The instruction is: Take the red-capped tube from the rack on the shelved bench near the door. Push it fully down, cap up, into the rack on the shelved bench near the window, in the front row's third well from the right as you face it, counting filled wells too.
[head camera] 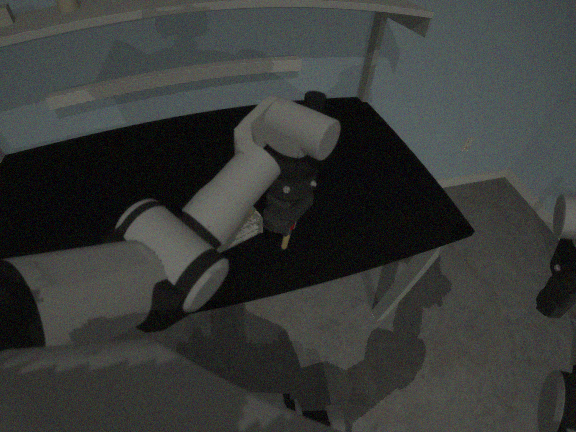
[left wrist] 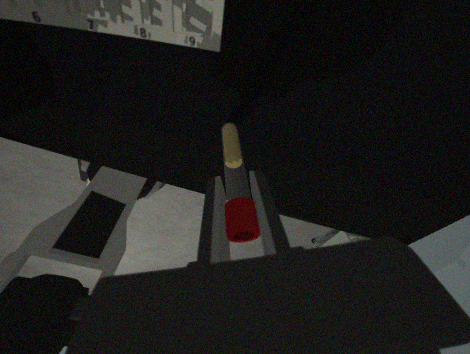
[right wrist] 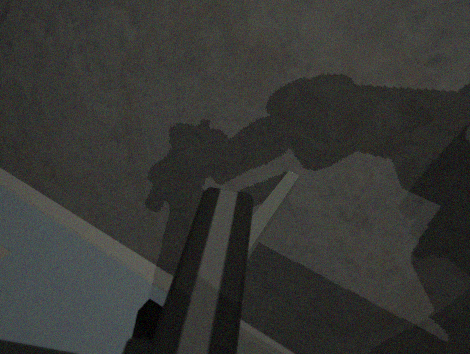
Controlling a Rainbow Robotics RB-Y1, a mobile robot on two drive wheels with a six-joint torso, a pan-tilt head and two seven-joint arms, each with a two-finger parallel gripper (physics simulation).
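The red-capped tube is held by my left gripper, which is shut on it. Its red cap is nearest the left wrist camera and its yellowish lower end points away, over the black bench top. A pale rack stands on the bench, partly hidden behind the left arm in the head view. In the left wrist view, its edge shows the numbers 6 to 9 at the top left, apart from the tube. My right gripper is shut and empty, off the bench's right side.
A raised shelf and a lower rail run along the back of the bench, with a post at the right. A dark round object stands at the back edge, behind the left wrist. Walls are beyond the bench.
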